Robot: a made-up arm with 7 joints. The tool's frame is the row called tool. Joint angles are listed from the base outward. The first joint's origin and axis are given. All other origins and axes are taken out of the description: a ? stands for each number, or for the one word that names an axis. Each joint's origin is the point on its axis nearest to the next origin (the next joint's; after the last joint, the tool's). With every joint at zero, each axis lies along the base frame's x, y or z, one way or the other. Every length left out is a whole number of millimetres.
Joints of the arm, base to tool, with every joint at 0 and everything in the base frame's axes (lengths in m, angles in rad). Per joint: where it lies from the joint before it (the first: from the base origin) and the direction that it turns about. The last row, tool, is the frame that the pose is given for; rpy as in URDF.
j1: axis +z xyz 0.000 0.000 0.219
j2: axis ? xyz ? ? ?
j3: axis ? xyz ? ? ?
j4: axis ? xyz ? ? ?
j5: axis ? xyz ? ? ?
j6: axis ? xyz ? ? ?
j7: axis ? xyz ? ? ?
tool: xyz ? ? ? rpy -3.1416 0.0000 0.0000
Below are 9 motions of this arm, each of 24 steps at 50 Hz.
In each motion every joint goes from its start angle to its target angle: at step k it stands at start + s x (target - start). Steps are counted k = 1, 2, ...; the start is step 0. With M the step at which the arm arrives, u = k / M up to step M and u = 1 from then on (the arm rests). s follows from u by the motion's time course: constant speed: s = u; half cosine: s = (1 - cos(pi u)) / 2; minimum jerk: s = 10 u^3 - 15 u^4 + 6 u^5.
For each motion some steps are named. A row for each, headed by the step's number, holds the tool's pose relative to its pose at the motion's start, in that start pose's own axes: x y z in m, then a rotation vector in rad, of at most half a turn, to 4 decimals.
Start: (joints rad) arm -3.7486 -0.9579 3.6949 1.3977 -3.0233 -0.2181 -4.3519
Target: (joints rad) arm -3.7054 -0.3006 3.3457 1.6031 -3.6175 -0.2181 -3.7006
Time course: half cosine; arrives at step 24
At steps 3, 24:
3: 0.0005 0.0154 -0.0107 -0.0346 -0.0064 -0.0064
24: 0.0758 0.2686 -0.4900 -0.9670 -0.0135 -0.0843

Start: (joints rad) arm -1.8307 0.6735 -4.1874 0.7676 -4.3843 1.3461 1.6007
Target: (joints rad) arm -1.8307 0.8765 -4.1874 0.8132 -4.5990 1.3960 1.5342
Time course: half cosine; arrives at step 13
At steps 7, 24:
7: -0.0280 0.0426 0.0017 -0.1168 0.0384 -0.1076
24: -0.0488 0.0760 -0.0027 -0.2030 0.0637 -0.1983

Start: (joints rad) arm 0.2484 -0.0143 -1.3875 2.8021 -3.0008 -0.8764 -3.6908
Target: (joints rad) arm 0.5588 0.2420 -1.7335 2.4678 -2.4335 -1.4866 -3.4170
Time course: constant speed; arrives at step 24
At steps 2, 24:
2: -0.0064 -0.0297 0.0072 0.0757 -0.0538 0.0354
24: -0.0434 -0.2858 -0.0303 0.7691 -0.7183 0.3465

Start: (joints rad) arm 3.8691 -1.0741 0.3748 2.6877 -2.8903 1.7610 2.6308
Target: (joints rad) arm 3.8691 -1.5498 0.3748 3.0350 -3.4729 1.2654 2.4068
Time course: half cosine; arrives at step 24
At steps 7, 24:
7: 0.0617 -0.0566 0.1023 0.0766 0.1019 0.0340
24: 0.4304 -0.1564 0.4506 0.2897 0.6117 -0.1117

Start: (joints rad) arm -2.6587 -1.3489 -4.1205 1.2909 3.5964 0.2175 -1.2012
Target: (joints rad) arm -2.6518 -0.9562 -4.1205 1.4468 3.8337 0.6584 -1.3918
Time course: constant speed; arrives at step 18
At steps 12, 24:
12: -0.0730 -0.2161 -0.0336 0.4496 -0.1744 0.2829
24: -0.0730 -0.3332 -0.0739 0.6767 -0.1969 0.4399

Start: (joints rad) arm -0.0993 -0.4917 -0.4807 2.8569 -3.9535 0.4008 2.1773
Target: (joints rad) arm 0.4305 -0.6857 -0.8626 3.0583 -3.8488 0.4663 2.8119
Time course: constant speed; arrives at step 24
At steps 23, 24:
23: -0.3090 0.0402 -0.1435 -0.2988 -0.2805 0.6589
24: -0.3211 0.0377 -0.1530 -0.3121 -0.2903 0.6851

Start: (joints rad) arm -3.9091 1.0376 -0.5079 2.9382 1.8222 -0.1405 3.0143
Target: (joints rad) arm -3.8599 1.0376 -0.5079 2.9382 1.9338 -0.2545 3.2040
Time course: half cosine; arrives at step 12
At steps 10, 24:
10: 0.0262 -0.0035 -0.0158 0.0189 -0.0632 0.2960
24: 0.0282 -0.0038 -0.0170 0.0205 -0.0678 0.3171

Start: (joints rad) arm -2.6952 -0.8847 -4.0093 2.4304 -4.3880 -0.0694 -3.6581
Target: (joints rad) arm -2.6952 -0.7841 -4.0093 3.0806 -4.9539 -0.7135 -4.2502
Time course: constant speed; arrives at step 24
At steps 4, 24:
4: -0.0447 0.0735 -0.0309 -0.0623 -0.1395 -0.1698
24: -0.2190 0.3501 -0.3507 -0.1425 -1.1093 -0.7304

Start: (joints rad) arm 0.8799 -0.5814 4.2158 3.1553 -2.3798 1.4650 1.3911
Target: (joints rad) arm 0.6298 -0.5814 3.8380 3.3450 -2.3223 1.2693 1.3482
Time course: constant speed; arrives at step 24
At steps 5, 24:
5: 0.0442 0.0204 0.0277 -0.0334 0.1102 0.0138
24: 0.2200 0.1068 0.0574 -0.1432 0.5455 0.0354

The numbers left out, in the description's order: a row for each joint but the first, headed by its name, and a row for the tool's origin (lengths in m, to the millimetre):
j2: axis +y, xyz 0.000 0.000 0.000
j3: axis +z, xyz 0.000 0.000 0.382
j4: axis -y, xyz 0.033 0.000 0.000
j5: axis -z, xyz 0.111 0.000 -0.489
j6: axis +y, xyz 0.000 0.000 0.000
j7: axis -z, xyz 0.108 0.000 -0.138
tool: xyz 0.000 0.000 0.000

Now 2 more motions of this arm.
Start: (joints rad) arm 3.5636 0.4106 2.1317 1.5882 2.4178 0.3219 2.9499
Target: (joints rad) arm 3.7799 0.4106 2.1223 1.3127 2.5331 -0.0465 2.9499
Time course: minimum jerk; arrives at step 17
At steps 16, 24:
16: -0.0767 -0.2612 -0.0777 0.4405 -0.4406 0.1874
24: -0.0768 -0.2616 -0.0779 0.4414 -0.4414 0.1876

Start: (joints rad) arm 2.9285 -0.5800 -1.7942 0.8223 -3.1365 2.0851 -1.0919
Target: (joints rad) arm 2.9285 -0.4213 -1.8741 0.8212 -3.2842 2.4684 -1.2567
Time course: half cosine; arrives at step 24
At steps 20, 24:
20: -0.0530 -0.0504 0.0423 0.2561 -0.3780 -0.1472
24: -0.0575 -0.0541 0.0442 0.2760 -0.4036 -0.1541

